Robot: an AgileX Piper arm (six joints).
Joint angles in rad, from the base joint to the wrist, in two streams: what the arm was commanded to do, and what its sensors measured. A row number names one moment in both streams.
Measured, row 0:
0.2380, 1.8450, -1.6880, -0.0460, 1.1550, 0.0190
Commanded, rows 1 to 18:
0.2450, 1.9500, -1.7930, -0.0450, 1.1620, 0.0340
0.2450, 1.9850, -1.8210, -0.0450, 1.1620, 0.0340
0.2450, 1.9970, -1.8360, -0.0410, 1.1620, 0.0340
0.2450, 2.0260, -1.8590, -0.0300, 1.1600, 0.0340
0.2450, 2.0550, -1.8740, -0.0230, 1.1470, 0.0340
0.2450, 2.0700, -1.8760, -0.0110, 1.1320, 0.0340
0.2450, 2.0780, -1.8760, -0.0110, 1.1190, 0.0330
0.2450, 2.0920, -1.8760, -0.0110, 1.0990, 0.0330
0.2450, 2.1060, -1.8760, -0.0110, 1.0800, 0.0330
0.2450, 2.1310, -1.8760, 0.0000, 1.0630, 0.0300
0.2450, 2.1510, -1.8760, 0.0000, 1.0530, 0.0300
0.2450, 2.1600, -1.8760, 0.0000, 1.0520, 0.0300
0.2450, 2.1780, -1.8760, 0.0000, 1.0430, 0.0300
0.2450, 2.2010, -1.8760, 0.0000, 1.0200, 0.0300
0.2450, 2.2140, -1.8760, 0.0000, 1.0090, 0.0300
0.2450, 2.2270, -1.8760, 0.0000, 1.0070, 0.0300
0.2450, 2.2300, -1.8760, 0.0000, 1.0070, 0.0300
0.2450, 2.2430, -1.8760, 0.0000, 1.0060, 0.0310
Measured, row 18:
0.2420, 2.2260, -1.8730, 0.0000, 1.0180, 0.0330
